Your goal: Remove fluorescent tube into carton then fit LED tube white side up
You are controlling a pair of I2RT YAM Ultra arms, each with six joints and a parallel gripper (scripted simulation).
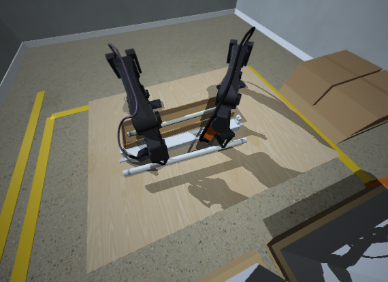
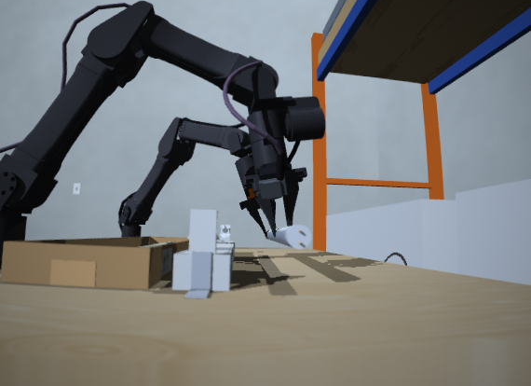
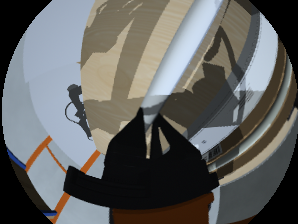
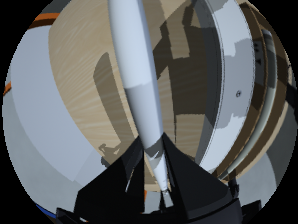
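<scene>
The LED tube lies 10 mm ahead of my right hand, 120 mm to the left of it and 10 mm below it. Round my right hand: brown carton: 250 mm behind, 140 mm to the left, 40 mm below; then white fixture: 110 mm behind, 140 mm to the left, 10 mm below; then old fluorescent tube: 250 mm behind, 140 mm to the left, 50 mm below.
</scene>
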